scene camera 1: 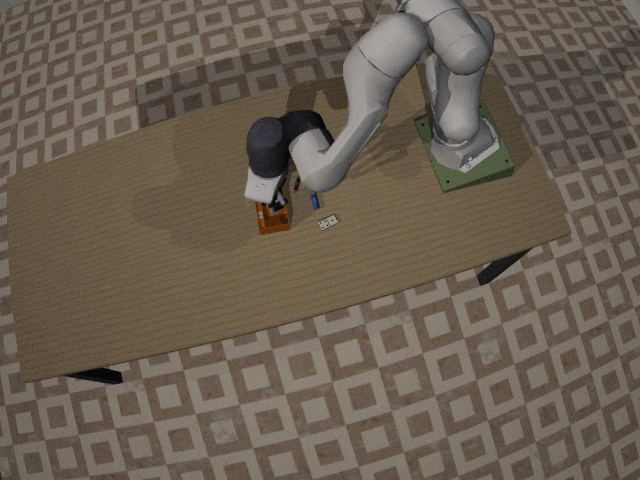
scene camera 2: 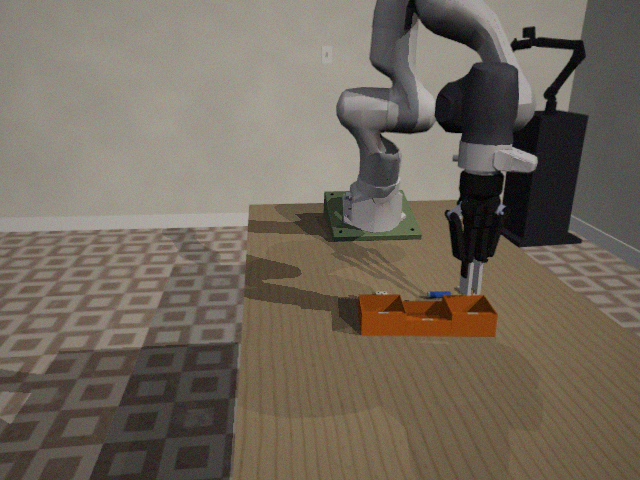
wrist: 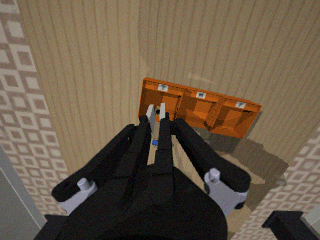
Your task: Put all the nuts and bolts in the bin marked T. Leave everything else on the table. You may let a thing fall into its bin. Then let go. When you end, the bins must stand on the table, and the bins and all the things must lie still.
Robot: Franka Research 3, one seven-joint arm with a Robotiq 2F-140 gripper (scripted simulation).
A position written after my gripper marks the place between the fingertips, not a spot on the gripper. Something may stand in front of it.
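Note:
Orange bin (scene camera 2: 376, 316) (scene camera 1: 280, 218) (wrist: 199, 108). My gripper (scene camera 2: 469, 292) (wrist: 158, 110).

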